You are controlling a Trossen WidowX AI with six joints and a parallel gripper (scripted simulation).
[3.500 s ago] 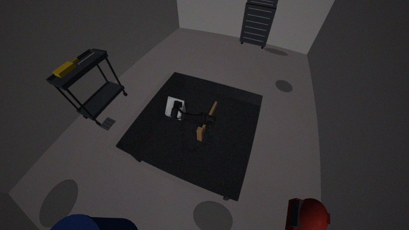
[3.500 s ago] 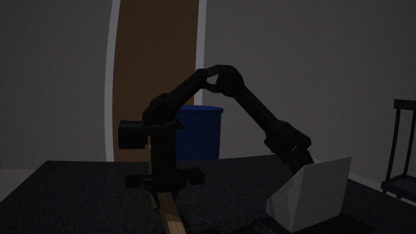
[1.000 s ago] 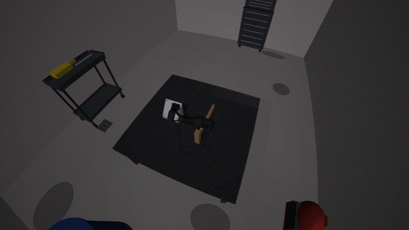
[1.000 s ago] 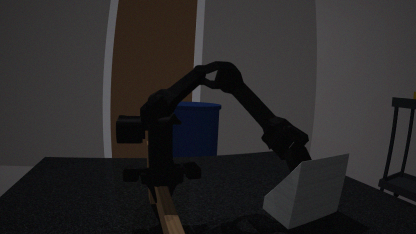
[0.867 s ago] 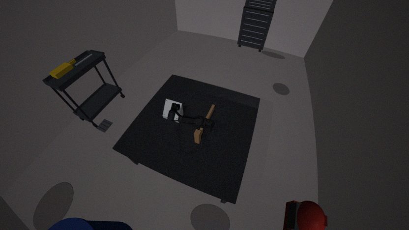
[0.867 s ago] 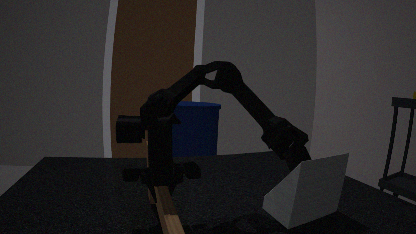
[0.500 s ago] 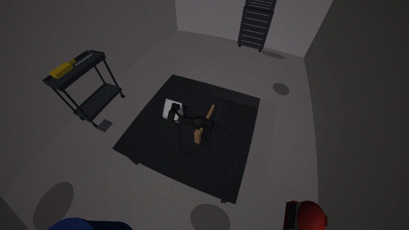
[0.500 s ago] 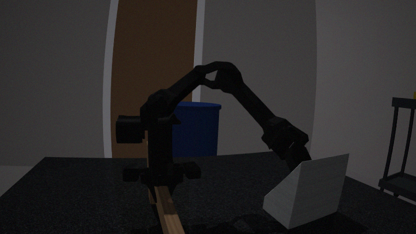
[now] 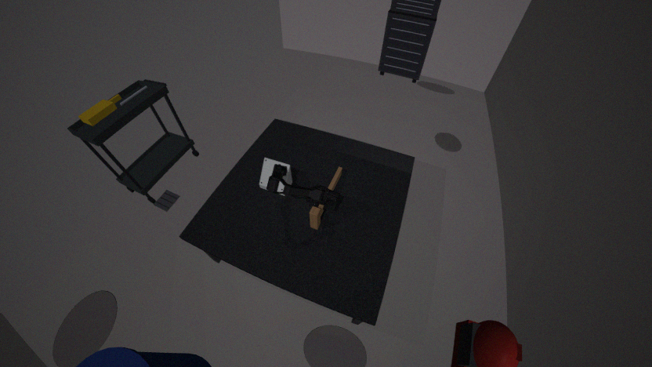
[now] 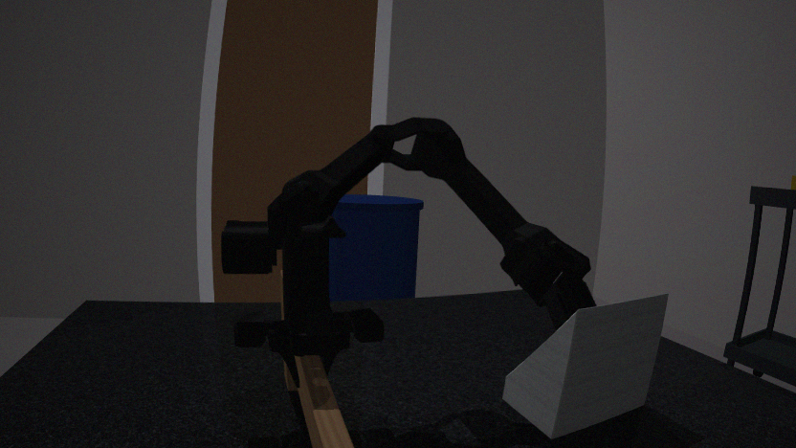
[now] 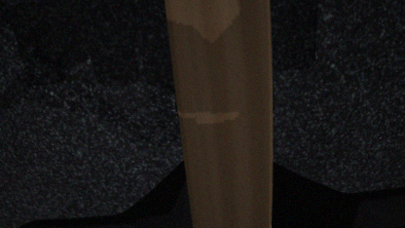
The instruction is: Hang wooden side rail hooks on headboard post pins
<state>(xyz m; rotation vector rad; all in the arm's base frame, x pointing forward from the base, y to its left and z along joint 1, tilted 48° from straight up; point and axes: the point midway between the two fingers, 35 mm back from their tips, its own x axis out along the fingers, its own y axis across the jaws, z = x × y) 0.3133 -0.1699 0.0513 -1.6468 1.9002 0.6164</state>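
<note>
My gripper tip is 10 mm past the wooden headboard post, 100 mm to the left of it and 40 mm below it.
</note>
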